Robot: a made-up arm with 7 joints. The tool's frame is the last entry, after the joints. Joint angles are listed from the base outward. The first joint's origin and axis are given. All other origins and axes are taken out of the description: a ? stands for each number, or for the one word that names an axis. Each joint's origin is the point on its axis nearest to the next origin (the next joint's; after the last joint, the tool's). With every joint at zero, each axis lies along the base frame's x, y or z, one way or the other. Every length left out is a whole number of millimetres.
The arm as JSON. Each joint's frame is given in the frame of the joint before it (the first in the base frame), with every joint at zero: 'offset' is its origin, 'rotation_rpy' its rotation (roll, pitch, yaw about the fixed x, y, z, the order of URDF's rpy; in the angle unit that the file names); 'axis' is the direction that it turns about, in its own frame. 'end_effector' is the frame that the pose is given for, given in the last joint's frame.
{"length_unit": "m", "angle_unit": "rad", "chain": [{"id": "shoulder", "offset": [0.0, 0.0, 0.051], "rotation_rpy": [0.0, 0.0, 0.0], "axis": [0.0, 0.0, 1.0]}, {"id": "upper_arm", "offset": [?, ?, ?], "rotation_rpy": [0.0, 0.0, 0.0], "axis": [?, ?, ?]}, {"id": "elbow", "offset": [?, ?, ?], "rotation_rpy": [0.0, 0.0, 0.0], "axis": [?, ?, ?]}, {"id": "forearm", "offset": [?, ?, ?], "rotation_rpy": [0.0, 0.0, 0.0], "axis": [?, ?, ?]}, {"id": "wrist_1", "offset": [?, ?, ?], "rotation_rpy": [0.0, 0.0, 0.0], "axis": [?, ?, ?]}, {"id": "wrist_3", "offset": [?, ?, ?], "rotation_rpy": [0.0, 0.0, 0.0], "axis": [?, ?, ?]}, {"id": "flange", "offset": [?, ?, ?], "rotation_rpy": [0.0, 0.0, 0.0], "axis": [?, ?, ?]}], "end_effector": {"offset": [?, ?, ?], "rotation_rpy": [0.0, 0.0, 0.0]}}
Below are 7 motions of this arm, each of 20 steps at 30 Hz.
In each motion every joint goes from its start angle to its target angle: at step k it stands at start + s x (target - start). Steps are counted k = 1, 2, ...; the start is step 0. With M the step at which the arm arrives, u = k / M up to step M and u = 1 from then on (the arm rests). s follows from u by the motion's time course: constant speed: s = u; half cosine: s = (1 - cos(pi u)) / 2; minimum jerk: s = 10 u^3 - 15 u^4 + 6 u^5.
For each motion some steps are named. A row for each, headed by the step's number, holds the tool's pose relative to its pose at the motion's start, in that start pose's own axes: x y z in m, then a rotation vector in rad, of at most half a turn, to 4 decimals.
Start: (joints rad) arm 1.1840 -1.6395 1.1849 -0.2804 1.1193 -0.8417 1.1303
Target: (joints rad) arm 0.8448 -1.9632 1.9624 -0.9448 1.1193 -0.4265 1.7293
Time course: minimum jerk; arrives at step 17
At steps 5, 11, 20:
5: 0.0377 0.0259 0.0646 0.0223 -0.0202 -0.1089
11: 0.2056 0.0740 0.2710 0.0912 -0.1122 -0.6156
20: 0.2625 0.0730 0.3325 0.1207 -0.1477 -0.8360

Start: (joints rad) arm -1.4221 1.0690 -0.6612 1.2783 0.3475 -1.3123 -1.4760
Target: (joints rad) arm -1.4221 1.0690 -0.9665 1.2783 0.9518 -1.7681 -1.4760
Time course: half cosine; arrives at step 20
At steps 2, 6, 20:
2: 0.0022 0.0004 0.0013 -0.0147 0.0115 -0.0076
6: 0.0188 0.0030 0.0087 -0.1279 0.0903 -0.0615
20: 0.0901 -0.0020 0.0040 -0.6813 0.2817 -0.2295

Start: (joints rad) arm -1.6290 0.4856 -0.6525 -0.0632 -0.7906 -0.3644 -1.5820
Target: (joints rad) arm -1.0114 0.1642 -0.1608 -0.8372 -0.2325 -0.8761 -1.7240
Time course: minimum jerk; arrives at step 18
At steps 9, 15, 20:
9: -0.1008 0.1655 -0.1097 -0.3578 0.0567 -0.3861
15: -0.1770 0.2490 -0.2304 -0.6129 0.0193 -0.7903
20: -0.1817 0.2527 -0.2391 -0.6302 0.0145 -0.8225

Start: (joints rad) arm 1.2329 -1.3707 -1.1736 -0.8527 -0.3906 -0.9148 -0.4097
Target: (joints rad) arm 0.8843 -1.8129 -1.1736 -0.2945 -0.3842 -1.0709 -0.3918
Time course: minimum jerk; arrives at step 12
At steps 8, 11, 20:
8: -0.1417 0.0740 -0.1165 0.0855 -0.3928 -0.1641
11: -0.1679 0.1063 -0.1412 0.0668 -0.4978 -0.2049
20: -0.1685 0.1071 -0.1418 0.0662 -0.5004 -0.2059

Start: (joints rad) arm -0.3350 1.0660 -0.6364 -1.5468 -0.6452 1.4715 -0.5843
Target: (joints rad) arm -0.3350 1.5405 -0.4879 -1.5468 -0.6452 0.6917 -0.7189
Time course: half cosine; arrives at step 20
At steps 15, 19, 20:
15: 0.1366 0.0149 -0.0410 0.2651 0.9265 -0.4555
19: 0.1642 0.0139 -0.0608 0.2894 1.0826 -0.5305
20: 0.1654 0.0138 -0.0617 0.2903 1.0895 -0.5338

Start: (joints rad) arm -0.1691 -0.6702 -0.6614 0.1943 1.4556 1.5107 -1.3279
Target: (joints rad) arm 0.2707 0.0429 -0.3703 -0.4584 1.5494 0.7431 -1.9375
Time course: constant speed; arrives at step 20
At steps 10, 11, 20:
10: -0.0191 -0.0143 -0.0067 0.5274 -0.5346 -0.1874
11: -0.0208 -0.0171 -0.0030 0.5977 -0.5876 -0.1987
20: -0.0473 -0.0574 0.0514 1.3406 -1.0319 -0.2396

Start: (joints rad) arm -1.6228 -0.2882 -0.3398 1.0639 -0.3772 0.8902 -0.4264
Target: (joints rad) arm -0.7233 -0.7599 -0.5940 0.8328 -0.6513 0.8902 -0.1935
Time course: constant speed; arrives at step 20
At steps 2, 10, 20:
2: 0.0062 0.0200 -0.0307 0.0579 -0.0188 -0.0679
10: 0.0518 0.1168 -0.1306 0.2837 -0.0699 -0.3417
20: 0.1568 0.2416 -0.1978 0.5530 -0.0922 -0.6759

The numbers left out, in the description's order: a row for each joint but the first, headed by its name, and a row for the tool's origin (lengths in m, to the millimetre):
upper_arm: xyz -0.073 0.08 0.0, axis 0.0 1.0 0.0
elbow: xyz 0.357 0.0 0.107, axis 0.0 0.0 -1.0
forearm: xyz -0.069 -0.335 0.0, axis 0.0 -1.0 0.0
wrist_1: xyz -0.237 0.0 -0.018, axis 0.0 0.0 1.0
wrist_3: xyz 0.054 0.109 0.0, axis 0.0 -1.0 0.0
flange: xyz -0.161 0.0 -0.104, axis -1.0 0.0 0.0
tool: xyz 0.0 0.142 0.077

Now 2 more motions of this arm.
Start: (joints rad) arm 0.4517 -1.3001 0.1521 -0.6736 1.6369 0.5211 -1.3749
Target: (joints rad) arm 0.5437 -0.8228 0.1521 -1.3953 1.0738 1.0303 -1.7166
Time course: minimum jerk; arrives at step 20
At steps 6, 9, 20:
6: 0.0223 0.0198 0.0162 0.1759 -0.1902 0.0544
9: 0.0574 0.0468 0.0519 0.4111 -0.4791 0.1132
20: 0.1360 0.0742 0.1952 0.8204 -1.1790 0.1162

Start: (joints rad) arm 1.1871 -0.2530 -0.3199 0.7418 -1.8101 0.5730 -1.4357
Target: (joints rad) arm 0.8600 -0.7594 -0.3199 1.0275 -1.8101 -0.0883 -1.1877
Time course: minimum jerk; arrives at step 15
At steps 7, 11, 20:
7: 0.0613 0.1012 -0.0272 0.2093 -0.1152 -0.2132
11: 0.1223 0.2077 -0.0125 0.4651 -0.0716 -0.3691
20: 0.1370 0.2362 -0.0022 0.5371 -0.0315 -0.3966

